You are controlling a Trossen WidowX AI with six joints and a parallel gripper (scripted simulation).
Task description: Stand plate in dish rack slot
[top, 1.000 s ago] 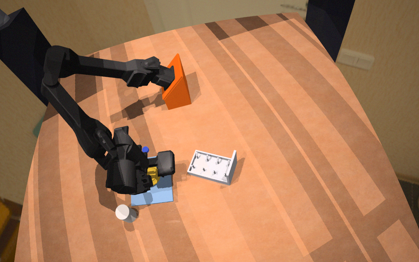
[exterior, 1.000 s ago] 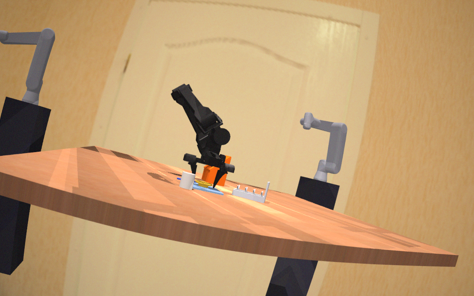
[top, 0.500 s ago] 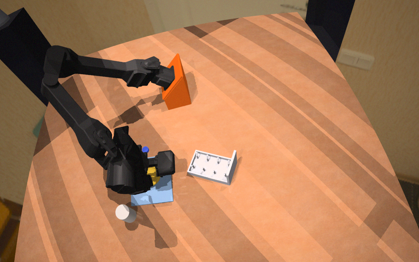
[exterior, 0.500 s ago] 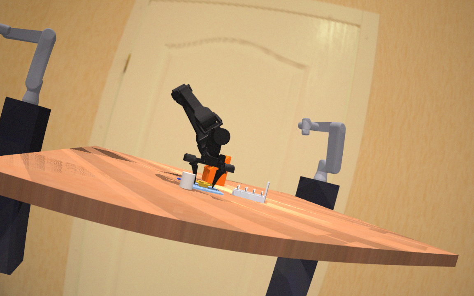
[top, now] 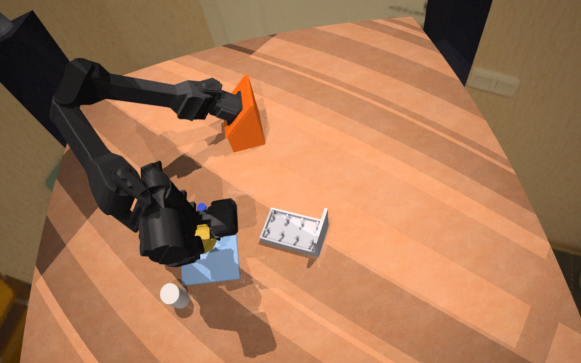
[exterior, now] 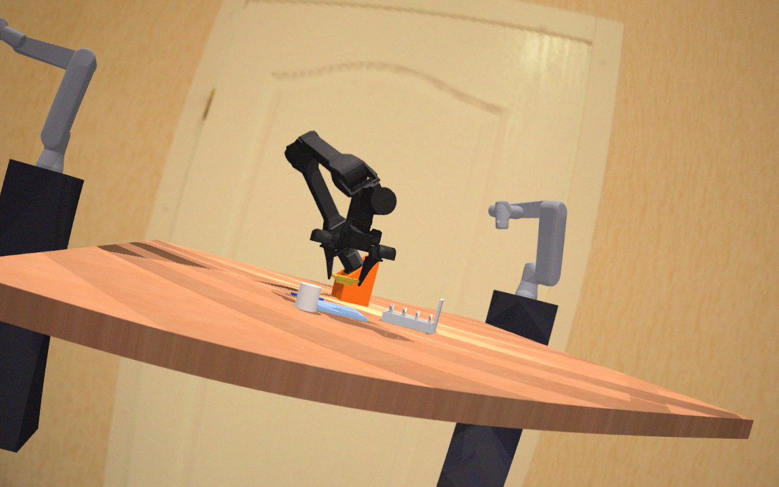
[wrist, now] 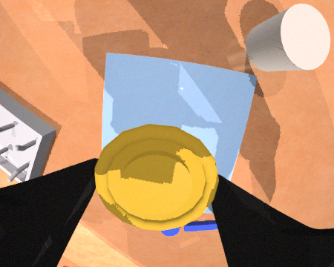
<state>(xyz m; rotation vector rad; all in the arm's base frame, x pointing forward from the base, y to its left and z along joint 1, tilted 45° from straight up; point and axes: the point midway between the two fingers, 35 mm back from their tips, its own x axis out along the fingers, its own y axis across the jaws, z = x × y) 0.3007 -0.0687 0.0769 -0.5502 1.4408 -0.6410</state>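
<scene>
My gripper tip is 180 mm to the right of the grey dish rack and 40 mm above it. Also, from my gripper tip: blue spoon (110 mm behind, 40 mm to the right, 60 mm below); yellow plate (10 mm above); white cup (90 mm ahead, 90 mm to the right, 40 mm below).
</scene>
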